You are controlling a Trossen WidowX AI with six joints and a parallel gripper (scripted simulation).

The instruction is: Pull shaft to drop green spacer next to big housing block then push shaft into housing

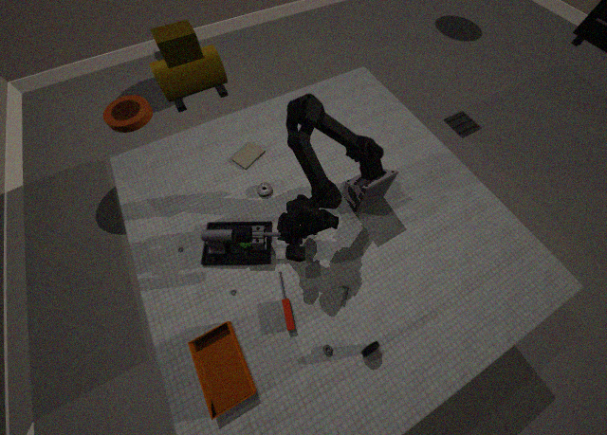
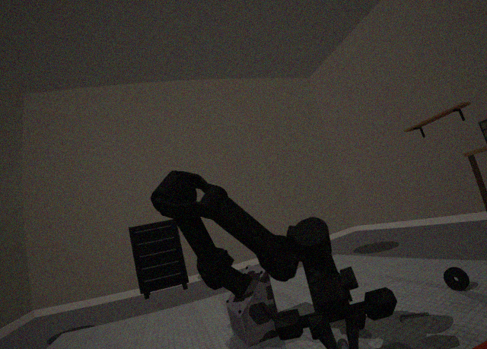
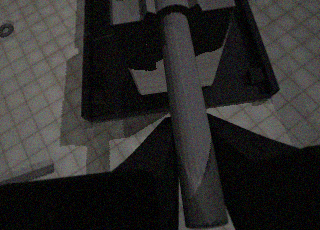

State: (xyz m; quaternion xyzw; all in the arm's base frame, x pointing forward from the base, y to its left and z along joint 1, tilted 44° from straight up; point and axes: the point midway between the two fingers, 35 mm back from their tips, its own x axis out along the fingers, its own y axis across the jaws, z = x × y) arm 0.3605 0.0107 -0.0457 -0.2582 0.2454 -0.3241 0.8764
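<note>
My gripper tip is 4 cm short of the grey shaft, 2 cm to the left of it and 2 cm below it. Round my gripper tip: dark spacer (9 cm ahead, 4 cm to the right, 2 cm above); then green spacer (10 cm ahead, 5 cm to the right, 4 cm below); then orange tray (30 cm ahead, 26 cm to the left, 5 cm below).
</note>
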